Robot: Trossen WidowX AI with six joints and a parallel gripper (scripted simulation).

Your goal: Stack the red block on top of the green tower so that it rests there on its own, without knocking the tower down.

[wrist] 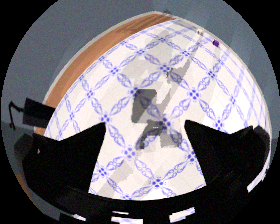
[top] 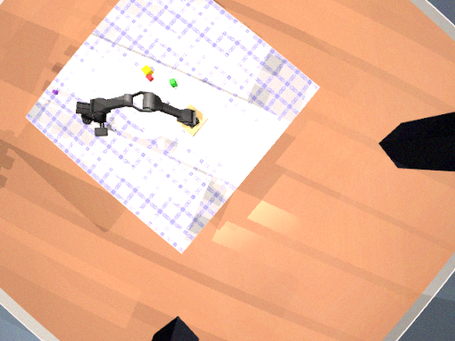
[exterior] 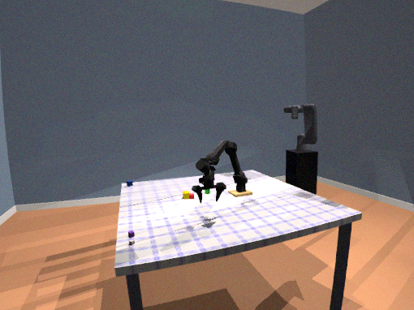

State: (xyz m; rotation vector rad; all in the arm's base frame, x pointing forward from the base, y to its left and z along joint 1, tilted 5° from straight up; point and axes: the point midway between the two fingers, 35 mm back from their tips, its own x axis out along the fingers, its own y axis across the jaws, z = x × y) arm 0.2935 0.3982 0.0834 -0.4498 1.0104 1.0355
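My gripper tip is 38 cm to the left of the red block, 8 cm above it and 6 cm short of it. Round my gripper tip: blue block: 82 cm to the right, 57 cm ahead, 8 cm below; then yellow block: 39 cm to the right, 10 cm ahead, 8 cm below; then purple block: 40 cm ahead, 12 cm to the left, 9 cm below.
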